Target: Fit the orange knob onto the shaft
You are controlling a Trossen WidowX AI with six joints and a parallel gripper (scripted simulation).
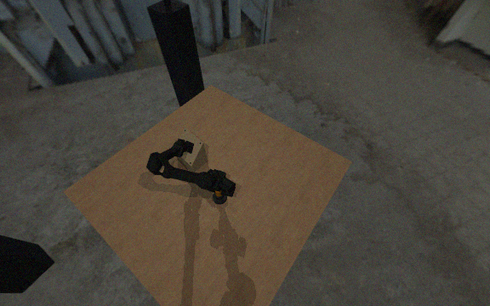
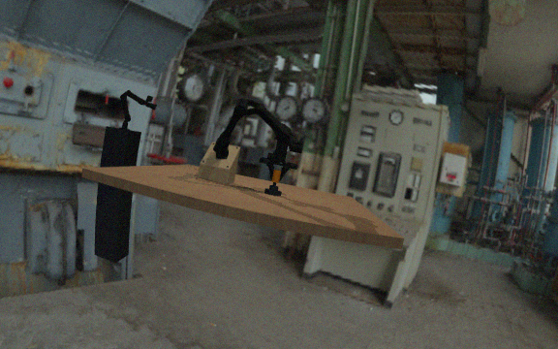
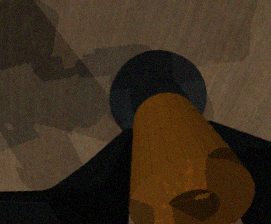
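Right now the orange knob is 20 mm above my gripper tip. From my gripper tip the other things lie so: dark round pedestal (40 mm below).
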